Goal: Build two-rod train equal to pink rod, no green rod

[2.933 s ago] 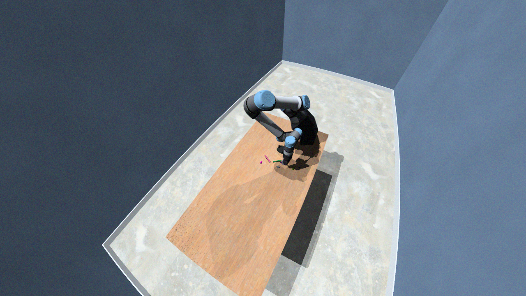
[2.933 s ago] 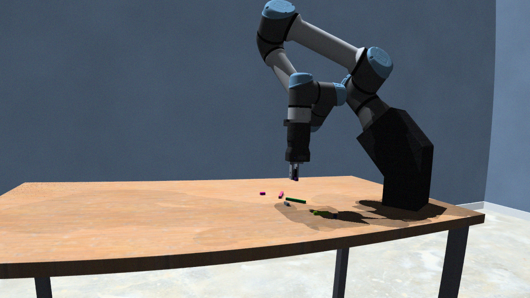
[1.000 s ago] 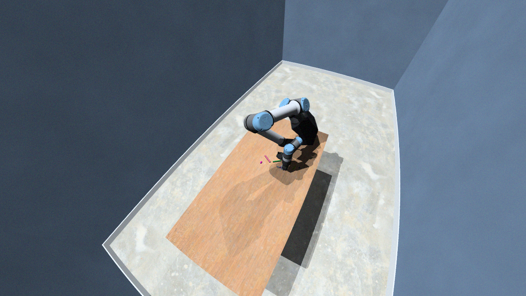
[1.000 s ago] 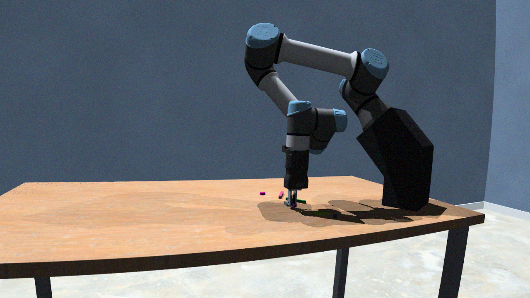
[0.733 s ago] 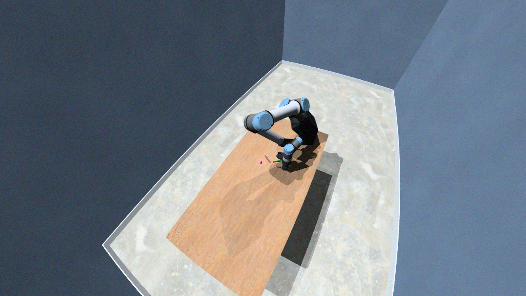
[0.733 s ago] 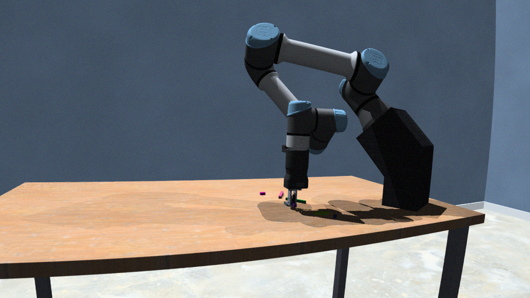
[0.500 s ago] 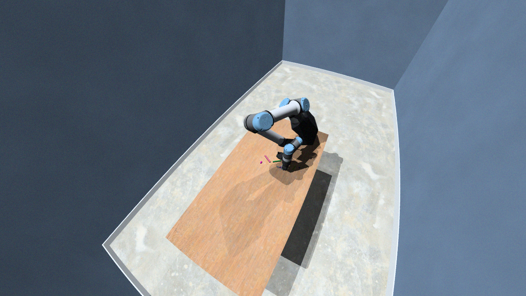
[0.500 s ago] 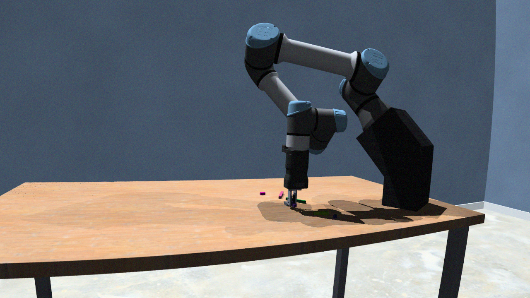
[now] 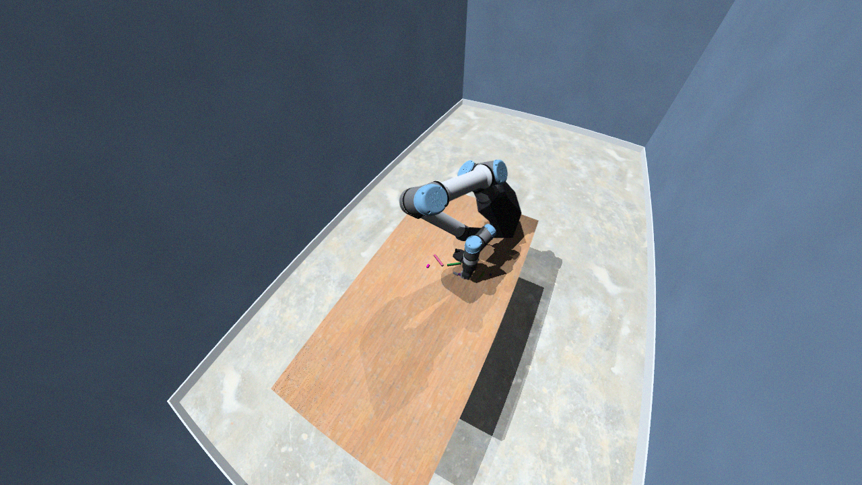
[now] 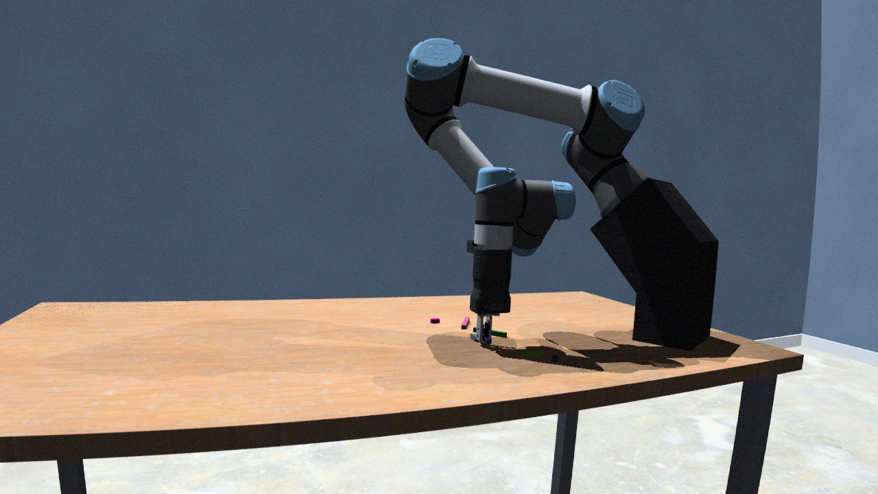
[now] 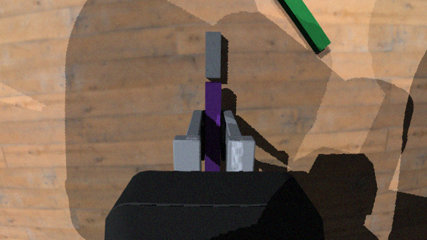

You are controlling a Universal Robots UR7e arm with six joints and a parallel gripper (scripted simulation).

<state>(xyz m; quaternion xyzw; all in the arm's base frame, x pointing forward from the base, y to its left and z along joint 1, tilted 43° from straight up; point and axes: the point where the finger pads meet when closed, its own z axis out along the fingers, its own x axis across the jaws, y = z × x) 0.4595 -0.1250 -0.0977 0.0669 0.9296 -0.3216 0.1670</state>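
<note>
My gripper is now 50 mm to the left of the grey rod, 30 mm above it and 10 mm past it. Also, from my hand: purple rod 10 mm below; then lime rod 100 mm to the left, 40 mm behind, 30 mm below; then green rod 70 mm to the right, 70 mm behind, 30 mm below.
</note>
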